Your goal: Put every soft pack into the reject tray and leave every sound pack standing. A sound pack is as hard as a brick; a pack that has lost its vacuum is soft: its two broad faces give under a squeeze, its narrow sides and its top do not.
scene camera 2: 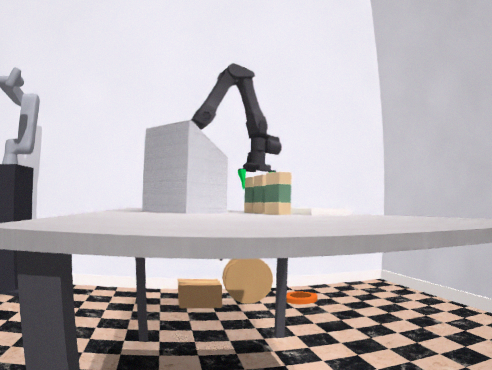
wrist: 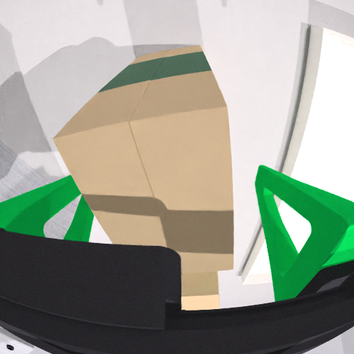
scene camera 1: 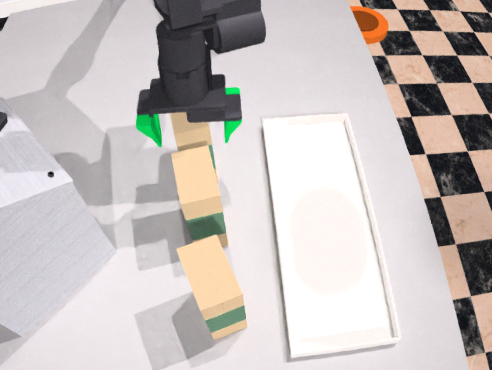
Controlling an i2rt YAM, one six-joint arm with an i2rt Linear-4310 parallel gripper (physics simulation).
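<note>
Three tan packs with green bands stand upright in a row: the near pack, the middle pack and the far pack. My gripper is open, with its green fingers on either side of the upper part of the far pack. The left finger in the wrist view is close to the pack; the right one stands clear of it. The palm hides part of the far pack. The white reject tray holds no pack.
A large grey block with a sloped top stands on the table to the left of the packs. The tray lies to their right, near the table's right edge. An orange ring lies on the floor.
</note>
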